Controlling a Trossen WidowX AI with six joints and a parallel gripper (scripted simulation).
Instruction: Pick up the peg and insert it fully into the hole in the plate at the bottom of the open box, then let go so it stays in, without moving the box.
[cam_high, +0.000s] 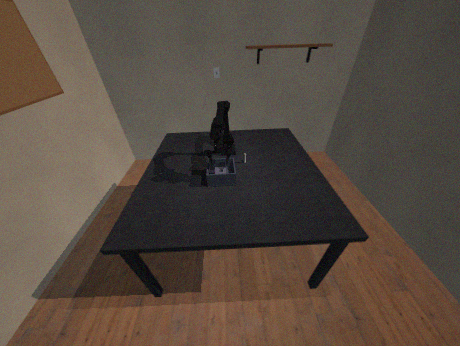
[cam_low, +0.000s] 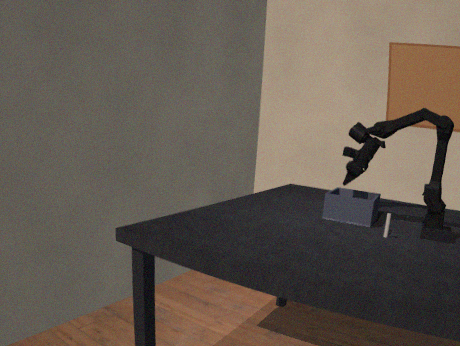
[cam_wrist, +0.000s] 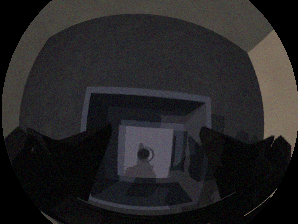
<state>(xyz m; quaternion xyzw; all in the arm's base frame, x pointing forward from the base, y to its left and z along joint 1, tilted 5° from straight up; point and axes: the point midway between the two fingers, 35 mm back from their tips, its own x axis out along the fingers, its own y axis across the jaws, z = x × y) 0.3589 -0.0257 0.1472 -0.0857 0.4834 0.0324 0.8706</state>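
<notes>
My hand is 21 cm past the peg, 17 cm to the right of it and 12 cm above it. The rest, counted from my hand: plate 3 cm behind, 12 cm below; grey box 3 cm behind, 14 cm below.
</notes>
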